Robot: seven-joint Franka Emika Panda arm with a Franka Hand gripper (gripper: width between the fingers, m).
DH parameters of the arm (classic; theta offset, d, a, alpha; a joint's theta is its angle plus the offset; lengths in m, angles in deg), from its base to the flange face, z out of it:
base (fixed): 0 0 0 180
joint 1: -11.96 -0.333 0 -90
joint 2: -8.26 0 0 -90
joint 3: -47.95 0.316 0.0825 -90
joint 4: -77.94 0 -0.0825 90
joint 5: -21.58 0.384 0 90
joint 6: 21.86 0 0.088 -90
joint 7: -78.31 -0.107 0 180
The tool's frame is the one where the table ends.
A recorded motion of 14 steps. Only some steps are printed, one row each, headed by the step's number.
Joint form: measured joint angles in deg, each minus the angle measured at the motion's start. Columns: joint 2, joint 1, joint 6, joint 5, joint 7, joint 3, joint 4.
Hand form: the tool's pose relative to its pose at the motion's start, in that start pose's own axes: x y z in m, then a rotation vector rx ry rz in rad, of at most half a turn. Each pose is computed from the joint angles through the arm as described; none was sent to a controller.
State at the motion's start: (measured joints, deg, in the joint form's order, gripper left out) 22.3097 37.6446 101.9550 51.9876 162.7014 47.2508 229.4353
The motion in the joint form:
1: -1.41 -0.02 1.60 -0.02 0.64 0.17 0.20
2: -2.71 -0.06 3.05 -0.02 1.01 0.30 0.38
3: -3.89 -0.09 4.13 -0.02 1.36 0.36 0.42
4: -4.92 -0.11 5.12 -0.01 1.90 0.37 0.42
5: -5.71 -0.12 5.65 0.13 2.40 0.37 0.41
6: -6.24 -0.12 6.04 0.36 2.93 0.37 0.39
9: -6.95 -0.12 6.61 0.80 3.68 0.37 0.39
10: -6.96 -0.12 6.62 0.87 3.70 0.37 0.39
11: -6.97 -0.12 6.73 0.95 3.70 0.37 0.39
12: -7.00 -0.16 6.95 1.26 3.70 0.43 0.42
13: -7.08 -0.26 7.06 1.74 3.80 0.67 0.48
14: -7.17 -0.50 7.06 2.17 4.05 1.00 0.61
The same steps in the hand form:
1: -0.0030 0.0043 0.0081 -0.0039 -0.0098 -0.0024
2: -0.0059 0.0081 0.0156 -0.0070 -0.0187 -0.0008
3: -0.0084 0.0115 0.0218 -0.0077 -0.0260 0.0004
4: -0.0107 0.0147 0.0268 -0.0097 -0.0316 -0.0023
5: -0.0125 0.0168 0.0308 -0.0074 -0.0344 -0.0042
6: -0.0137 0.0182 0.0334 -0.0065 -0.0343 -0.0073
9: -0.0153 0.0202 0.0370 -0.0057 -0.0326 -0.0106
10: -0.0153 0.0202 0.0371 -0.0057 -0.0317 -0.0101
11: -0.0153 0.0204 0.0370 -0.0075 -0.0307 -0.0091
12: -0.0148 0.0205 0.0373 -0.0098 -0.0275 -0.0068
13: -0.0133 0.0196 0.0390 -0.0080 -0.0243 -0.0073
14: -0.0109 0.0176 0.0421 -0.0019 -0.0238 -0.0140

